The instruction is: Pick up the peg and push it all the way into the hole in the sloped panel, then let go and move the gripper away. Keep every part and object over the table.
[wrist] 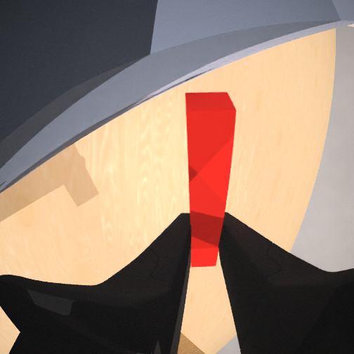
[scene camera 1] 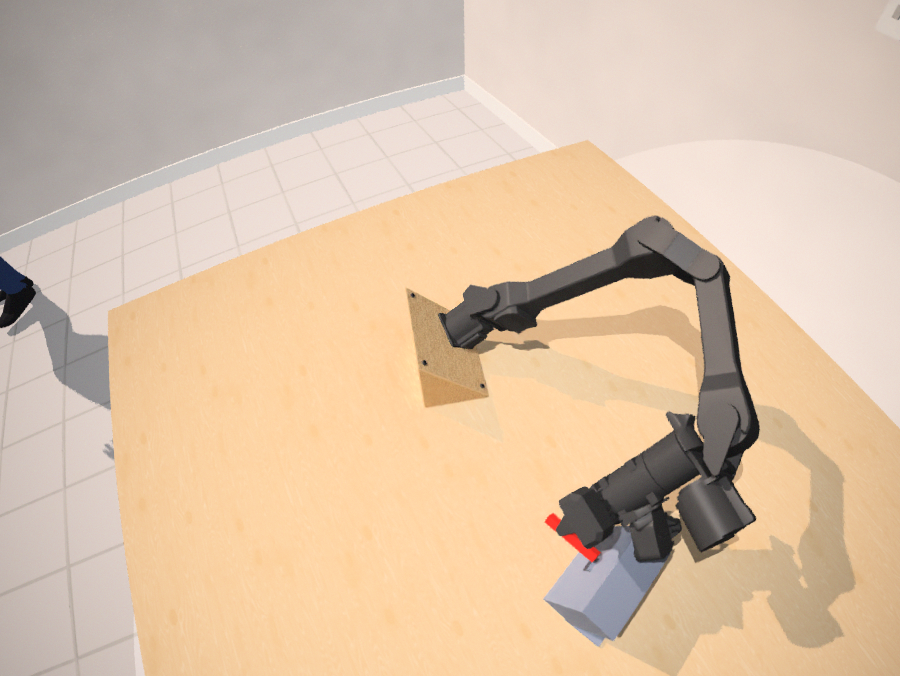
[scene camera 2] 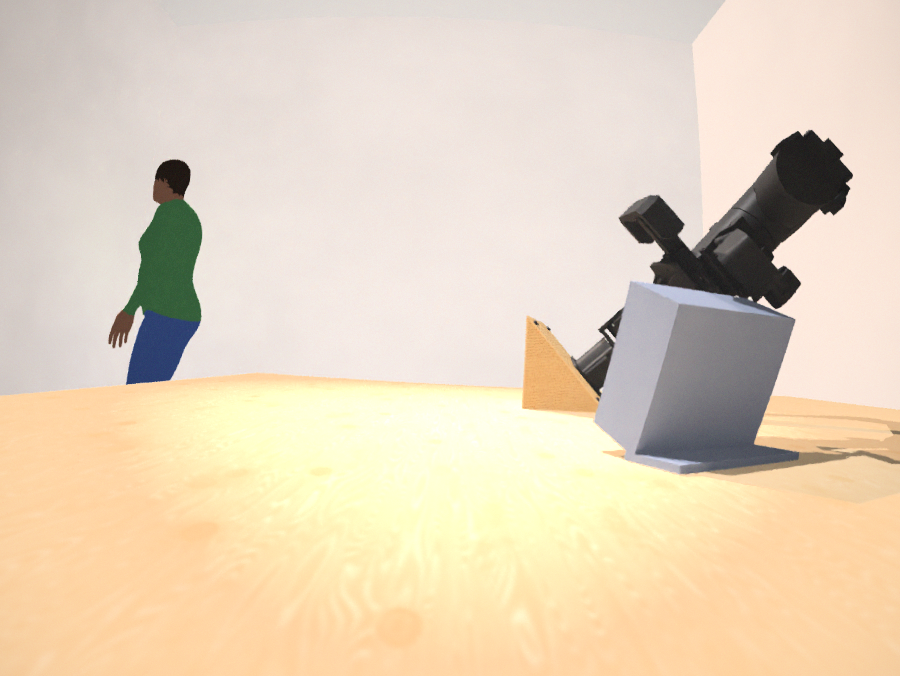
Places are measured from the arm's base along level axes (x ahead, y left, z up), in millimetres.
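Pixels of known places: gripper, fingertip midpoint: (scene camera 1: 560, 531); arm's base, link origin: (scene camera 1: 455, 331) (scene camera 2: 585, 377).
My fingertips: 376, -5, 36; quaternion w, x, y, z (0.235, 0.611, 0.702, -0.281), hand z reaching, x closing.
Observation:
Ahead of a thing's pixels: the offset from my fingertips to its middle, as dx, dy, dz. Level surfaces: height alone.
The red peg @(+14, +9, +6) (scene camera 1: 582, 546) (wrist: 210, 155) is a square bar, held near one end and sticking out from the fingertips. My gripper (wrist: 203, 221) is shut on it. The grey-blue block with the sloped panel @(+83, +31, -17) (scene camera 1: 576, 586) (scene camera 2: 720, 378) (wrist: 245, 25) stands on the table beside and below the gripper. In scene camera 1, one peg end overlaps the panel's upper part, close to a small dark mark. In the wrist view, a strip of table shows between the peg's end and the block. The hole does not show there. In scene camera 2 the block hides the peg and fingertips.
The arm's base is fixed to a wooden wedge (scene camera 1: 451, 356) (scene camera 2: 545, 371) on the table @(dz -79) (scene camera 1: 291, 436) (scene camera 2: 363, 509). The arm (scene camera 1: 720, 327) arches over the table's right side. A person (scene camera 2: 170, 254) stands beyond the table, with a foot (scene camera 1: 18, 301) showing at the left.

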